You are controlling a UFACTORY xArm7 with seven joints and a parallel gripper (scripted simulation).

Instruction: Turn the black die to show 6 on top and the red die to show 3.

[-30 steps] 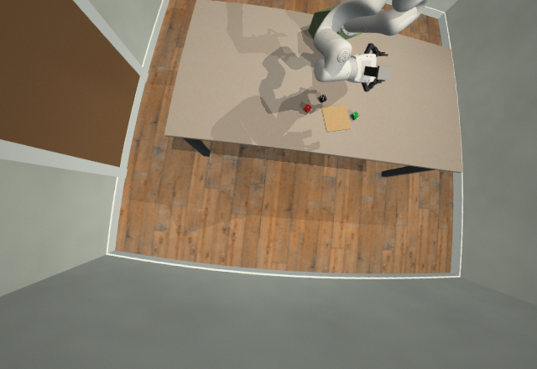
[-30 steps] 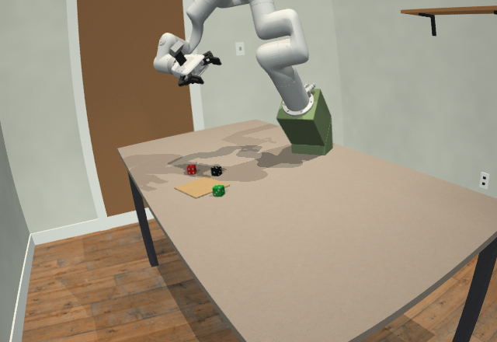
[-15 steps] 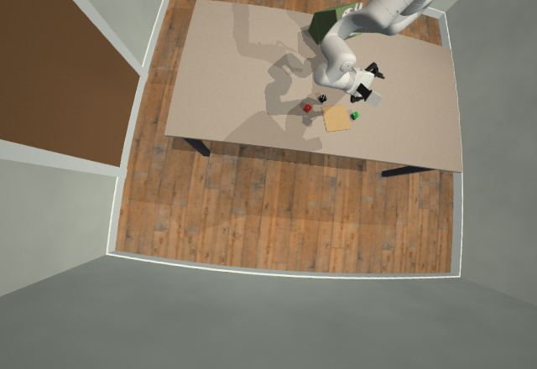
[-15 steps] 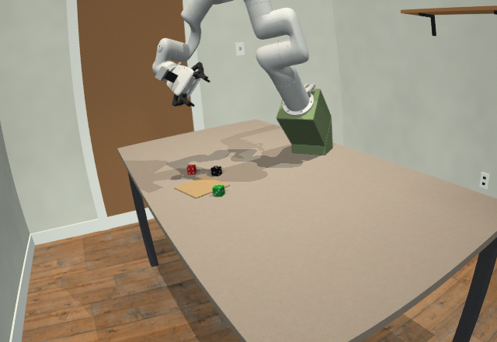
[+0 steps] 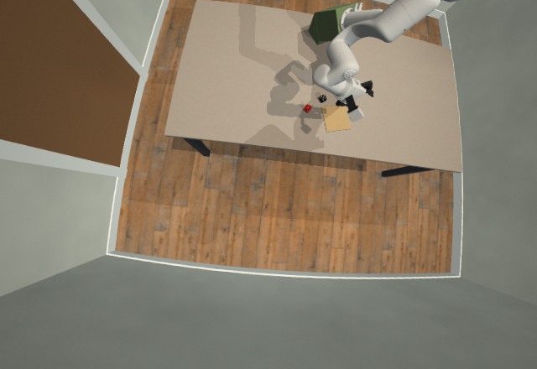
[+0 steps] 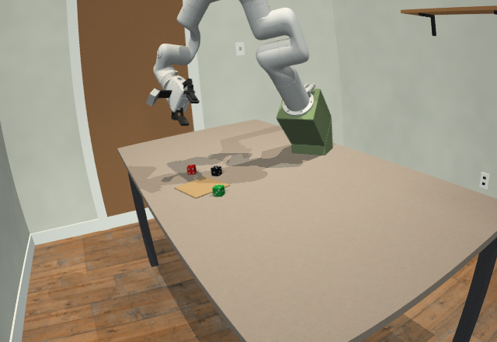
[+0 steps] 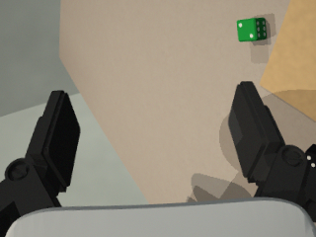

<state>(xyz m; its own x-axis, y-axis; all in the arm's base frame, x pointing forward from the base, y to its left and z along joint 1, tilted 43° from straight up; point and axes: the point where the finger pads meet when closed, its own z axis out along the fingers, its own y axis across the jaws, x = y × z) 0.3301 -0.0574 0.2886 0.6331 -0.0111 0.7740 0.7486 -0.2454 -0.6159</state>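
My gripper is now 20 mm past the red die, 180 mm to the left of it and 250 mm above it. From my hand the other things lie so: tan mat 10 mm behind, 10 mm to the right, 260 mm below; black die 100 mm behind, 100 mm to the right, 250 mm below; green die 40 mm behind, 90 mm to the left, 250 mm below.
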